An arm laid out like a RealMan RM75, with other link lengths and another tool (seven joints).
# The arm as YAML. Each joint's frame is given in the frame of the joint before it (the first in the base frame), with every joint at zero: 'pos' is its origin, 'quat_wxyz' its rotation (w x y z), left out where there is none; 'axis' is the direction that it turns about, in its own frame. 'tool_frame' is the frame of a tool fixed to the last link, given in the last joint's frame.
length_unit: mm
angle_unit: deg
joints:
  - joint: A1
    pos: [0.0, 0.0, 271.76]
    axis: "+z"
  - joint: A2
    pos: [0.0, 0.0, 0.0]
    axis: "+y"
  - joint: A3
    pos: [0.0, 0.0, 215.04]
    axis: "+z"
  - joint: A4
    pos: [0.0, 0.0, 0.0]
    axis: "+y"
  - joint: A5
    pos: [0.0, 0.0, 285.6]
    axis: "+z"
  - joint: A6
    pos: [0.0, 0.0, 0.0]
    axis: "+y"
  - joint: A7
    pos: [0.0, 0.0, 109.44]
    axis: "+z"
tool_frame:
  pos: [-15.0, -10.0, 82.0]
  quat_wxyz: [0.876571, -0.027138, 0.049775, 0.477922]
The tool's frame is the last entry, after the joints.
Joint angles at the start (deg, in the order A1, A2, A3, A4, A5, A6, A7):
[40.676 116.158 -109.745 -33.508 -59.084 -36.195 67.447]
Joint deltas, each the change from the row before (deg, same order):
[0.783 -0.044 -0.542 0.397 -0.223 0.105 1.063]
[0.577 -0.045 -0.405 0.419 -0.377 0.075 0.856]
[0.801 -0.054 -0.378 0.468 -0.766 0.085 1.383]
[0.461 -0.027 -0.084 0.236 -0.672 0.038 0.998]
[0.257 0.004 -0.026 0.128 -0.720 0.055 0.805]
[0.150 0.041 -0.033 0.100 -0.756 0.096 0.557]
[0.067 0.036 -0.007 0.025 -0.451 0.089 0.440]
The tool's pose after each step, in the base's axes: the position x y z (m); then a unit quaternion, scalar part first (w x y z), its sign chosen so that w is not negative. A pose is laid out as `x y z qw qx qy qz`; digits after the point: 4 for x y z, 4 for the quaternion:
0.1396 0.4610 -0.1346 0.1048 -0.8148 0.5435 0.1723
0.1396 0.4610 -0.1363 0.1041 -0.8151 0.5449 0.1667
0.1389 0.4615 -0.1382 0.1032 -0.8152 0.5470 0.1597
0.1385 0.4621 -0.1389 0.1030 -0.8149 0.5488 0.1557
0.1387 0.4623 -0.1396 0.1032 -0.8147 0.5500 0.1519
0.1395 0.4620 -0.1406 0.1042 -0.8153 0.5501 0.1477
0.1399 0.4619 -0.1412 0.1047 -0.8150 0.5509 0.1456

